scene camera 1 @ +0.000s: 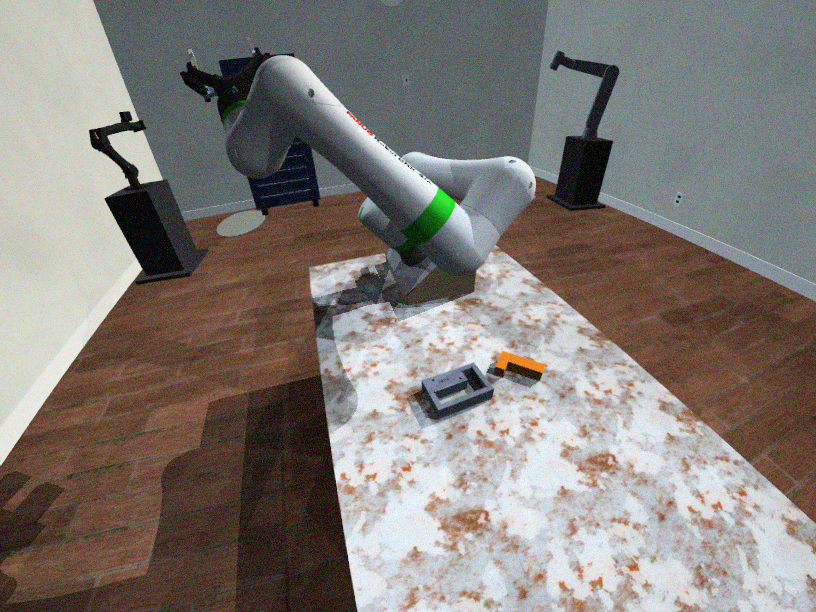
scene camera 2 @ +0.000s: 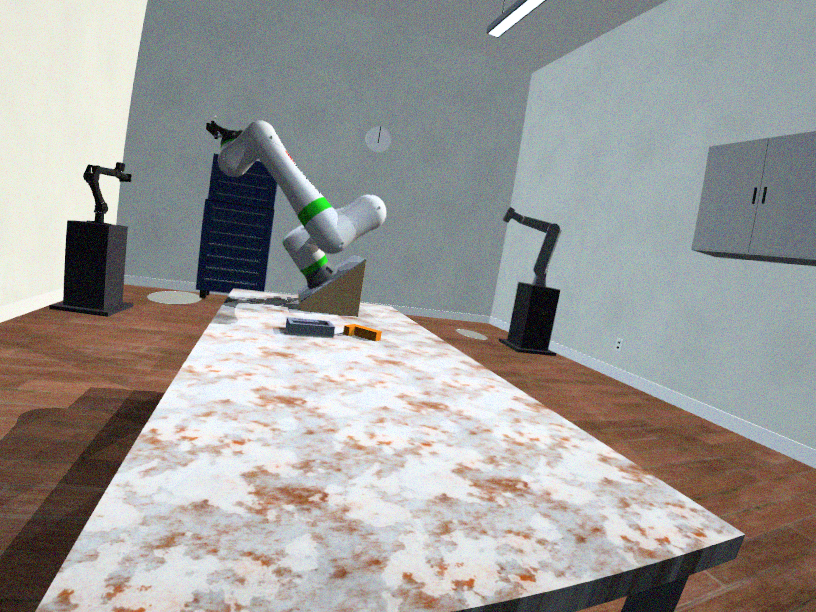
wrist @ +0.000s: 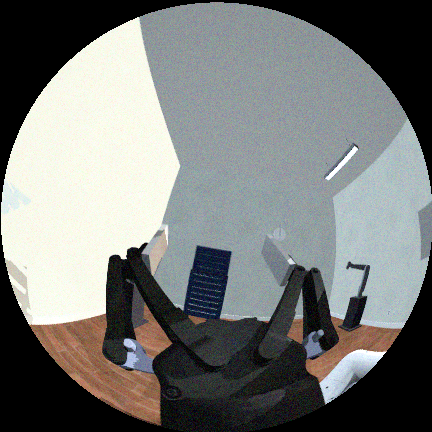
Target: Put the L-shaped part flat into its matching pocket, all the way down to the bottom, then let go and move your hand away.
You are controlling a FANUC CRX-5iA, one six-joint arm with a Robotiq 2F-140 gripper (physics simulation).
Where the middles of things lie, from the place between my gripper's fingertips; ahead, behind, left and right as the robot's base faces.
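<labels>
Orange L-shaped part (scene camera 1: 507, 361): well below my hand, far ahead of it, far to the left of it.
</labels>
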